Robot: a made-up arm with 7 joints. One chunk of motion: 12 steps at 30 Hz.
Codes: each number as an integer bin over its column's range. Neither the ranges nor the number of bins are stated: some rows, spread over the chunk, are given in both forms.
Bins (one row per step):
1: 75 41 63 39 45 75 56
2: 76 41 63 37 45 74 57
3: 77 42 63 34 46 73 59
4: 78 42 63 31 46 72 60
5: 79 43 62 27 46 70 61
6: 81 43 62 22 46 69 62
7: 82 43 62 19 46 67 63
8: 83 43 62 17 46 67 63
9: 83 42 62 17 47 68 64
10: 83 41 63 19 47 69 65
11: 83 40 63 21 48 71 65
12: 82 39 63 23 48 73 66
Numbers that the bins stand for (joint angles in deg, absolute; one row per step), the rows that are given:
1: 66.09 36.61 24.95 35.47 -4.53 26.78 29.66
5: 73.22 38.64 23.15 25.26 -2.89 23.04 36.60
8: 80.35 38.64 23.15 16.75 -2.89 20.80 39.38
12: 78.57 34.57 24.95 21.86 0.40 25.28 43.55
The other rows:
2: 67.87 36.61 24.95 33.77 -4.53 26.03 31.05
3: 69.65 37.62 24.95 31.22 -2.89 25.28 33.83
4: 71.43 37.62 24.95 28.67 -2.89 24.54 35.22
6: 76.78 38.64 23.15 21.01 -2.89 22.30 37.99
7: 78.57 38.64 23.15 18.46 -2.89 20.80 39.38
9: 80.35 37.62 23.15 16.75 -1.24 21.55 40.77
10: 80.35 36.61 24.95 18.46 -1.24 22.30 42.16
11: 80.35 35.59 24.95 20.16 0.40 23.79 42.16

